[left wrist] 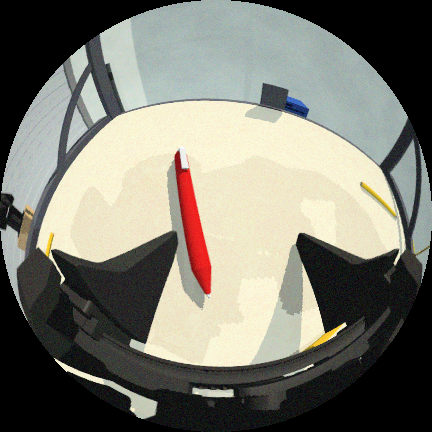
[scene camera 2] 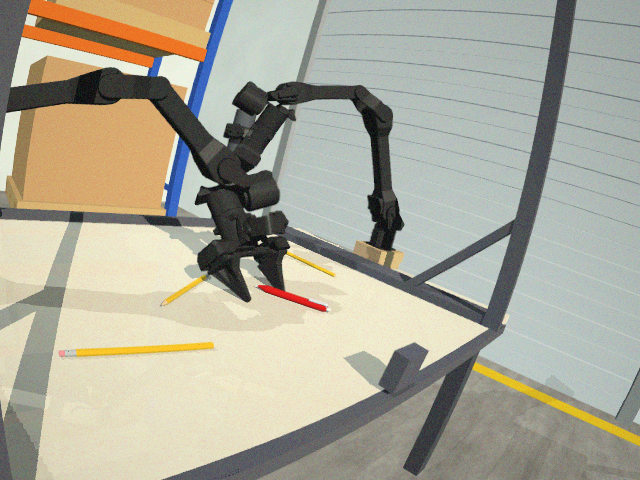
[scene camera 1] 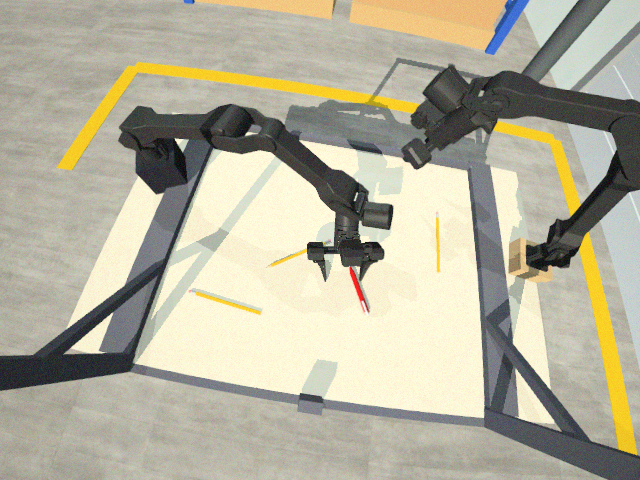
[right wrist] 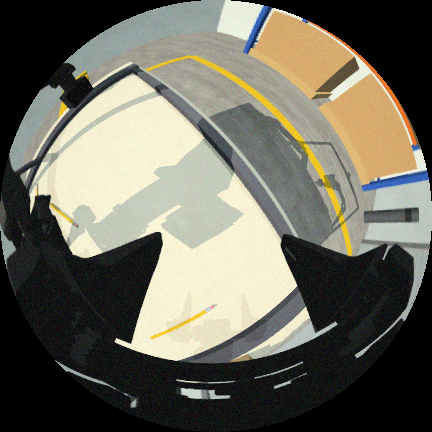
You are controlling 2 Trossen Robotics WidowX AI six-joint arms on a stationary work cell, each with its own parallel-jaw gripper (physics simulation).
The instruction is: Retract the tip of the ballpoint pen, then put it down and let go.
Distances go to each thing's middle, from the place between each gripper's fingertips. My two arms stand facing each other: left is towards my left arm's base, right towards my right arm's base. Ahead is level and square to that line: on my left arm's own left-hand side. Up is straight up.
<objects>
Now: the red ballpoint pen (left wrist: 200, 265) 37 cm behind my right hand, 6 cm to the left of it and 14 cm below it. Also, from my right hand: tan block (scene camera 1: 517, 266): 17 cm behind, 41 cm to the right, 12 cm below.
The red ballpoint pen lies 20 mm behind my left hand and 40 mm to the right of it. Round my left hand: tan block: 180 mm ahead, 520 mm to the right, 20 mm above.
</objects>
